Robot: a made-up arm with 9 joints. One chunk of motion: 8 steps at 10 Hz.
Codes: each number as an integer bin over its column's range. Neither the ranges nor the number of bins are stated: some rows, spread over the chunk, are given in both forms.
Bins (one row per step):
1: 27 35 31 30 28 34
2: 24 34 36 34 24 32
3: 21 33 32 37 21 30
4: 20 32 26 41 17 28
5: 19 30 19 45 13 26
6: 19 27 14 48 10 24
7: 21 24 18 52 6 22
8: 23 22 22 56 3 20
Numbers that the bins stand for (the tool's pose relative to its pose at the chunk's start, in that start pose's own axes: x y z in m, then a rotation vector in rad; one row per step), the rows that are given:
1: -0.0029 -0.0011 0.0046 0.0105 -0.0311 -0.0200
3: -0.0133 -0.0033 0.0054 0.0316 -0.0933 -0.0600
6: -0.0168 -0.0100 -0.0089 0.0648 -0.1911 -0.1200
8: -0.0098 -0.0156 -0.0025 0.0889 -0.2533 -0.1600
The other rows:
2: -0.0081 -0.0022 0.0086 0.0225 -0.0667 -0.0400
4: -0.0151 -0.0044 0.0006 0.0437 -0.1289 -0.0800
5: -0.0168 -0.0067 -0.0049 0.0557 -0.1644 -0.1000
7: -0.0133 -0.0133 -0.0057 0.0768 -0.2267 -0.1400

